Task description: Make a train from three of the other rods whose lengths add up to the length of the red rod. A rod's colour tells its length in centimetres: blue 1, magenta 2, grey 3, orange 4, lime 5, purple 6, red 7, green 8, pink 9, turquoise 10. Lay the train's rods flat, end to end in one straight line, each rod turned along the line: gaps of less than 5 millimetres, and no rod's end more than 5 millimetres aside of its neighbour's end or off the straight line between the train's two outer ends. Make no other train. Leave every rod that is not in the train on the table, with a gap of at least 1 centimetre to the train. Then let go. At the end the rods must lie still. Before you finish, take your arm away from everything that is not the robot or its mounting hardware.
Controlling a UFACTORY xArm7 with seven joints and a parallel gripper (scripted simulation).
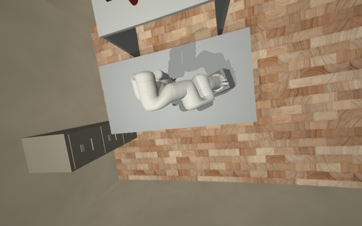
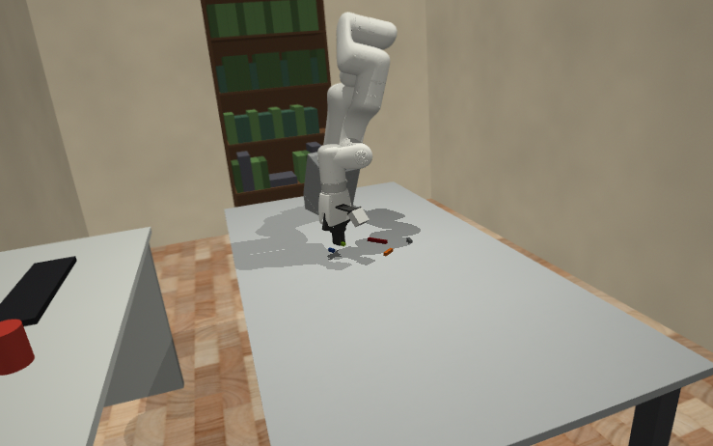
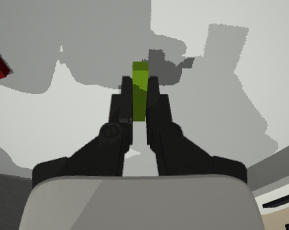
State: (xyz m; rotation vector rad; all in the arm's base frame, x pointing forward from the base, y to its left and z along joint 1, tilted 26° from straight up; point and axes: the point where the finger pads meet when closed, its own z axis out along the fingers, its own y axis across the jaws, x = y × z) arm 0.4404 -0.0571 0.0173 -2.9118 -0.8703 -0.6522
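Right now my hand is 13 cm to the right of the red rod, 6 cm past it and 5 cm above it. Round my hand: grey rod (23 cm to the left, 5 cm below, 2 cm behind); then lime rod (2 cm below); then orange rod (14 cm to the left, 5 cm below, 5 cm ahead).
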